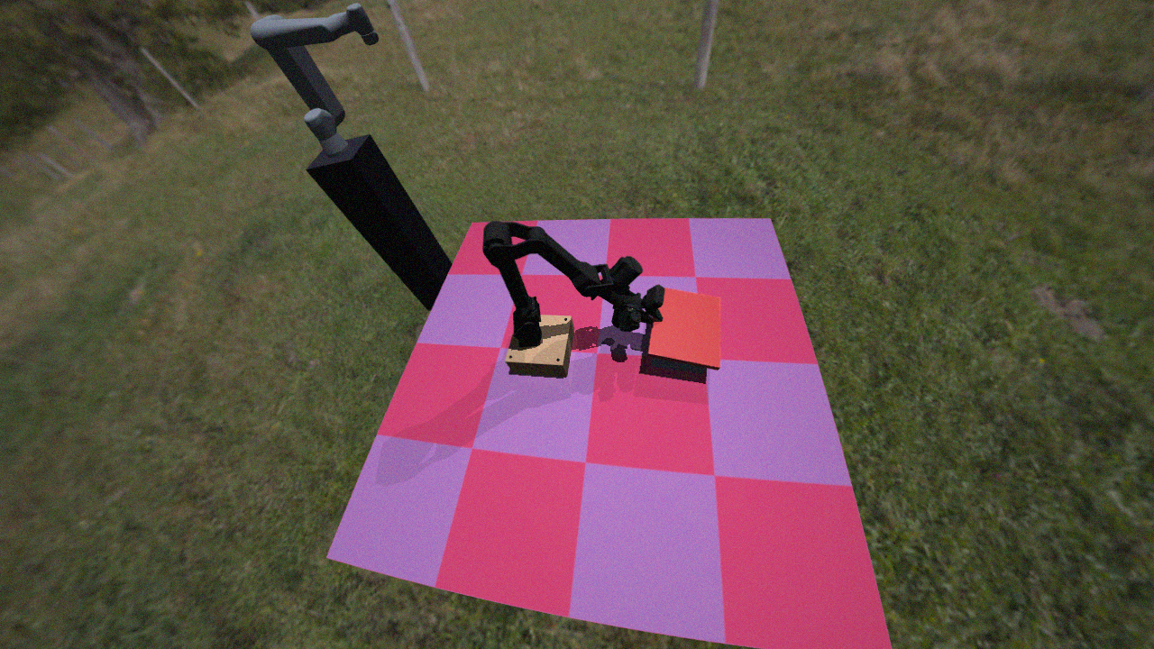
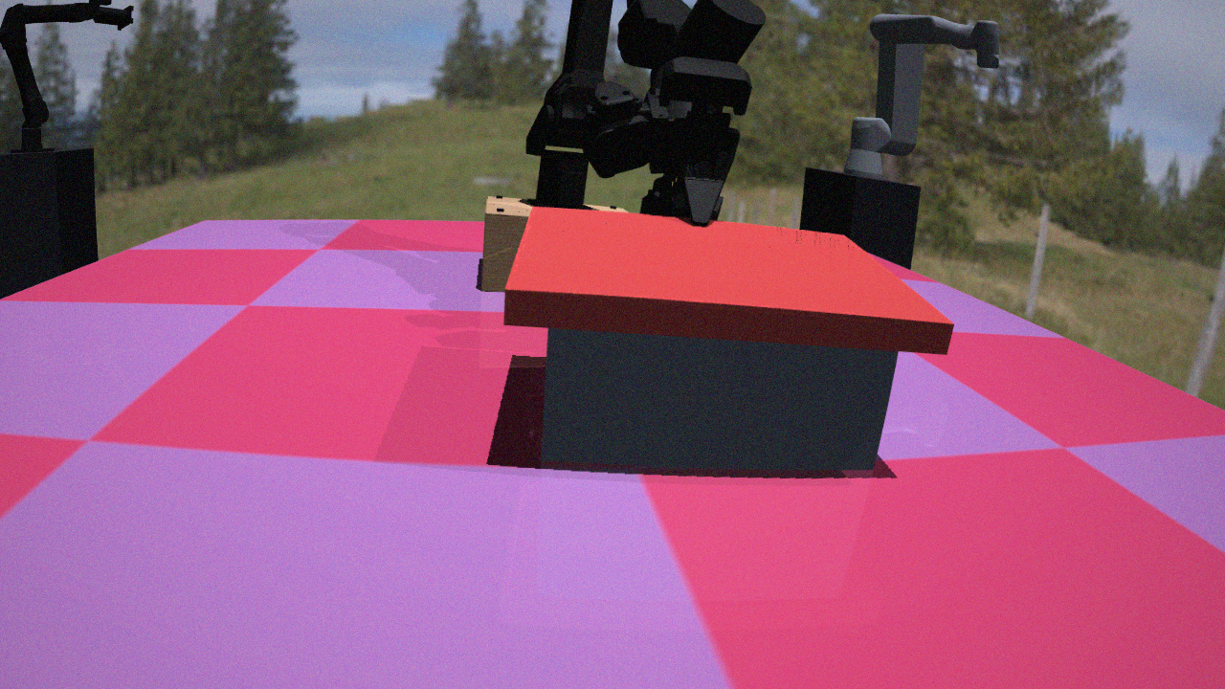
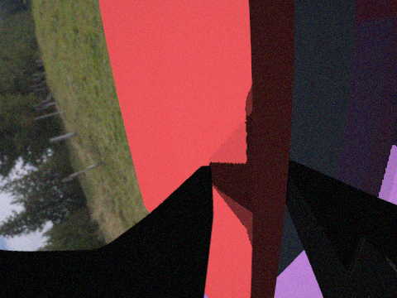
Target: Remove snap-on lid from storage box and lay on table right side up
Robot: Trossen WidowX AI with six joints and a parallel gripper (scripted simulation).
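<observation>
Right now the orange-red lid is 8 cm ahead of my gripper tip and 2 cm to the right of it. From my gripper tip the other things lie so: grey-blue storage box: 7 cm ahead, 2 cm to the right, 5 cm below.
</observation>
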